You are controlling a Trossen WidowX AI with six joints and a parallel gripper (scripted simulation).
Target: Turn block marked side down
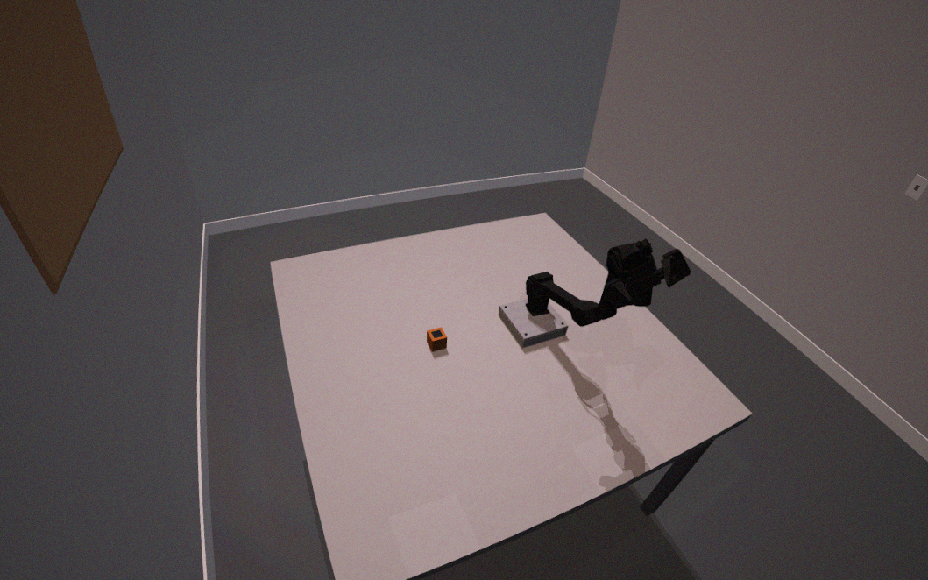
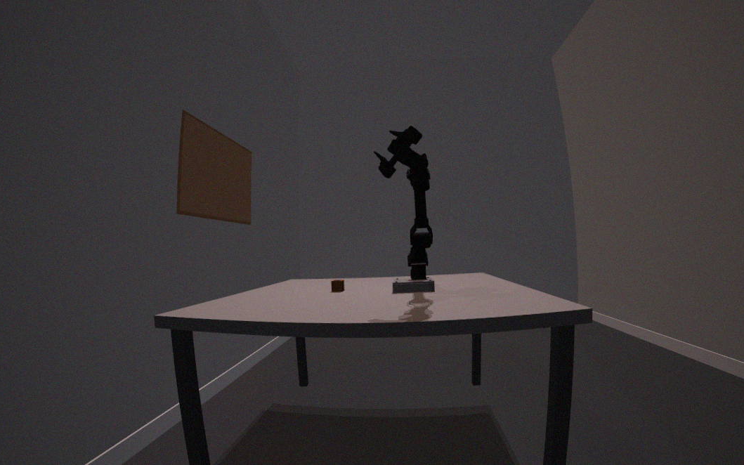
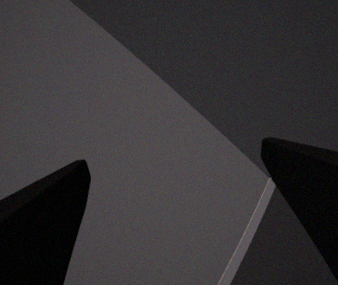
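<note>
The orange block is 490 mm below my gripper tip, 460 mm to the right of it and 310 mm ahead of it.
</note>
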